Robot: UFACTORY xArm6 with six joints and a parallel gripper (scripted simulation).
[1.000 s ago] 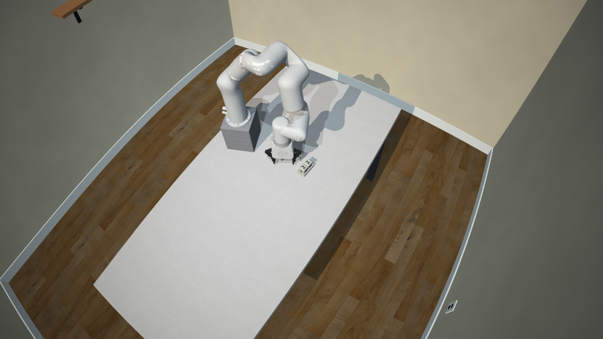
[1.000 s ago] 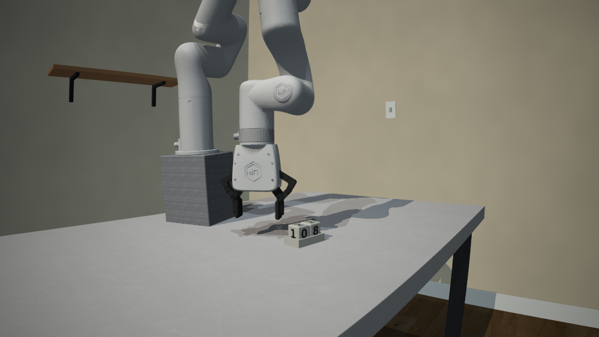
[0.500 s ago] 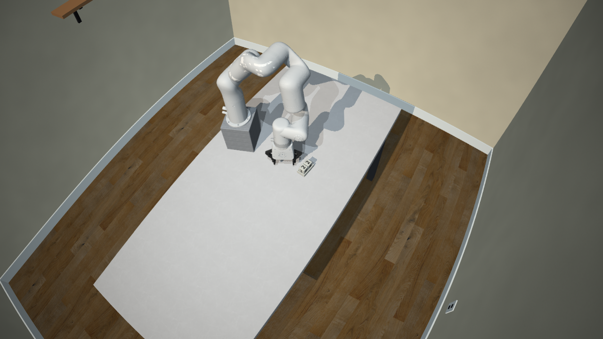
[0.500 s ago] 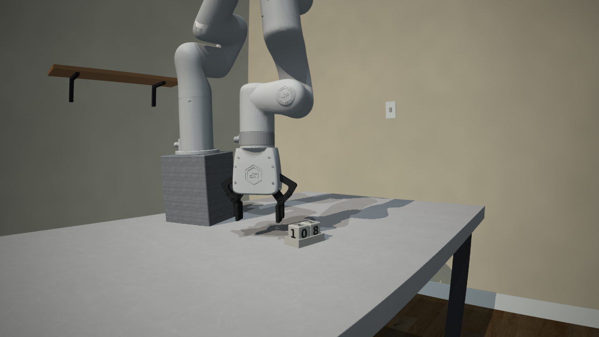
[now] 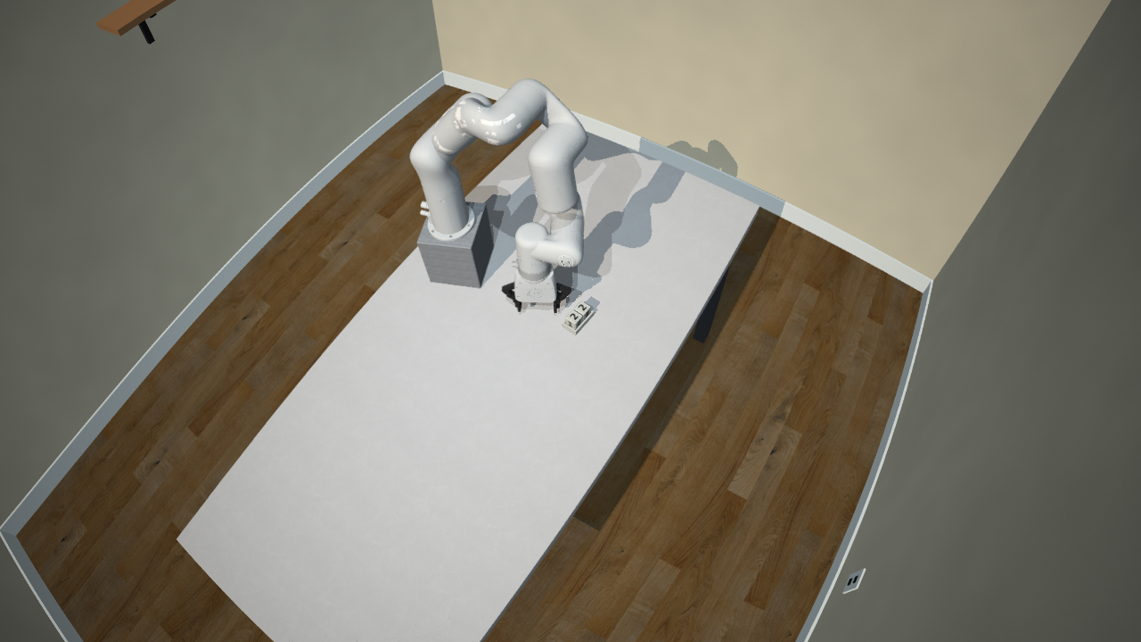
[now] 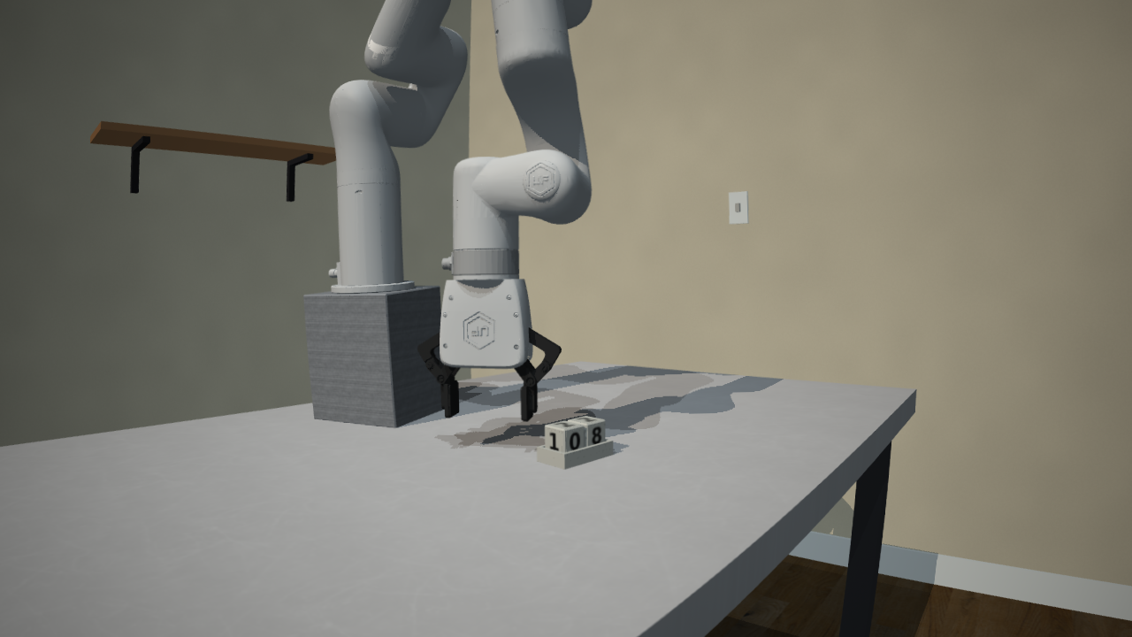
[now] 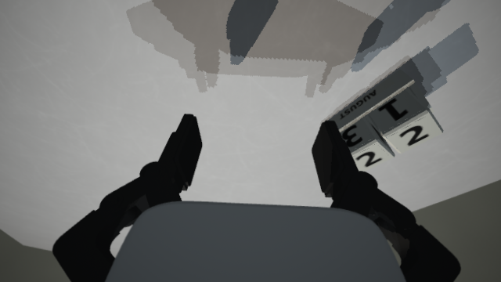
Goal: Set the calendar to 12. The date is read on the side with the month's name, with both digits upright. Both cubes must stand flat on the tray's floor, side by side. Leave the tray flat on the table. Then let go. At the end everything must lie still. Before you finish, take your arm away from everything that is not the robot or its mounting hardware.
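Now: the calendar tray 10 cm ahead of my hand, 3 cm to the left of it and 4 cm below it.
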